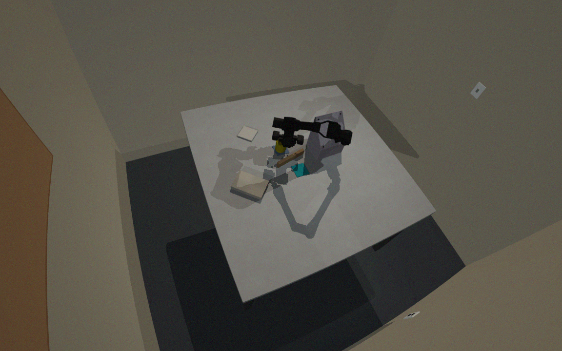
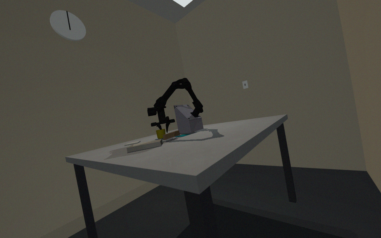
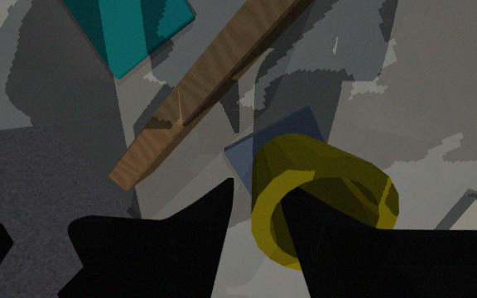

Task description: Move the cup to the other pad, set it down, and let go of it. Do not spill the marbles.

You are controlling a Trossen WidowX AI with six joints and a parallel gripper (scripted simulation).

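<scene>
The green marble lies 4 cm ahead of my gripper tip, 2 cm to the right of it and 2 cm below it. From my gripper tip the other things lie so: wooden bar 8 cm to the left, 3 cm below; yellow cup 2 cm ahead, 2 cm to the right; teal pad 1 cm behind, 17 cm to the left, 4 cm below.
</scene>
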